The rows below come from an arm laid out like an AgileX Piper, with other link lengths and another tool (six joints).
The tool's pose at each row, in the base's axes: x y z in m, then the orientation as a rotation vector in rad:
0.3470, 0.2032, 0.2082, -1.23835, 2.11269, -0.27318
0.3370, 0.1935, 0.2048, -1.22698, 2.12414, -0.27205
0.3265, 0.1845, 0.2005, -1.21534, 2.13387, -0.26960
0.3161, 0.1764, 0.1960, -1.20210, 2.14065, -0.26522
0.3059, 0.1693, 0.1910, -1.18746, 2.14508, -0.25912
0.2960, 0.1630, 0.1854, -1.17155, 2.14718, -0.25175
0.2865, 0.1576, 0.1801, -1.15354, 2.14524, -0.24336
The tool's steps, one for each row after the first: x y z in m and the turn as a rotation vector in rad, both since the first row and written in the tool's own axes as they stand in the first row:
0.0129, 0.0035, -0.0052, -0.00023, 0.00599, 0.01114
0.0258, 0.0081, -0.0099, -0.00046, 0.01001, 0.02228
0.0379, 0.0133, -0.0143, 0.00007, 0.01051, 0.03413
0.0494, 0.0191, -0.0181, 0.00112, 0.00812, 0.04671
0.0604, 0.0253, -0.0211, 0.00289, 0.00307, 0.05982
0.0704, 0.0317, -0.0239, 0.00658, -0.00609, 0.07352

